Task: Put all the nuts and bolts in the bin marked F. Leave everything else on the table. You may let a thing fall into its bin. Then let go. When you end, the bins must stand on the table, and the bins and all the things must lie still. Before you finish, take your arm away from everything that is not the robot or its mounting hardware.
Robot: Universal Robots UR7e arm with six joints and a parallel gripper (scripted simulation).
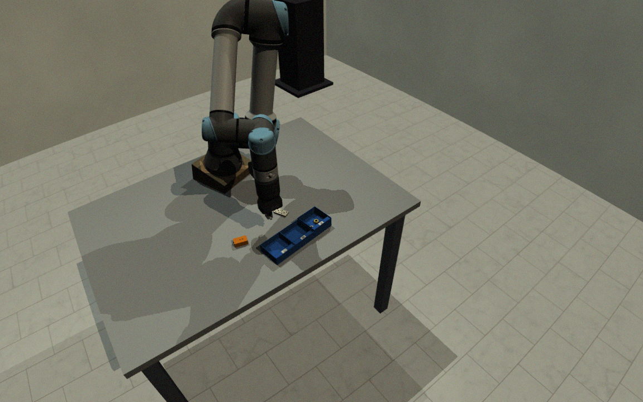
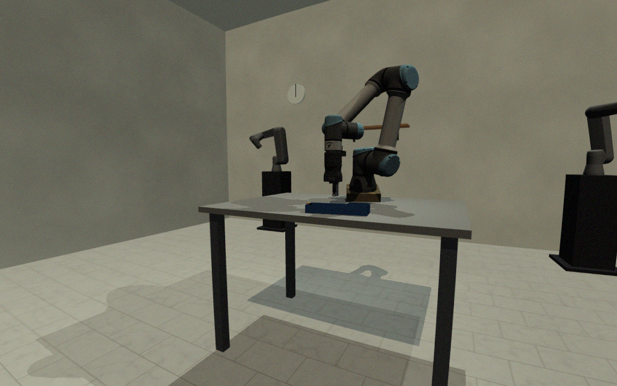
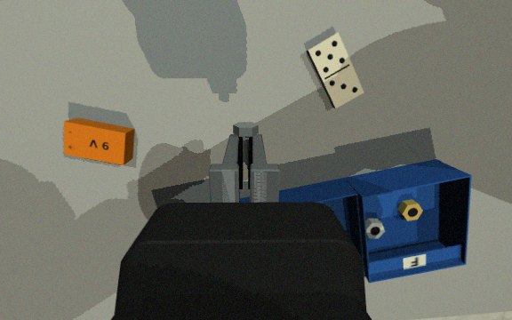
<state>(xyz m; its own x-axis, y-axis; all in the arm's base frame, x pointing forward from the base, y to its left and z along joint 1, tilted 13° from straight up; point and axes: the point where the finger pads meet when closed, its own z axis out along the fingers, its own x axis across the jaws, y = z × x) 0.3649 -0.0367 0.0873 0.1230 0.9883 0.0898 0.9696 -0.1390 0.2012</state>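
My hand is 9 cm short of the brass nut, 14 cm to the right of it and 6 cm above it. The rest, counted from my hand: grey bolt: 1 cm behind, 1 cm below; white domino: 4 cm behind, 8 cm to the left, 7 cm below; blue bin row: 10 cm ahead, 4 cm to the left, 6 cm below.
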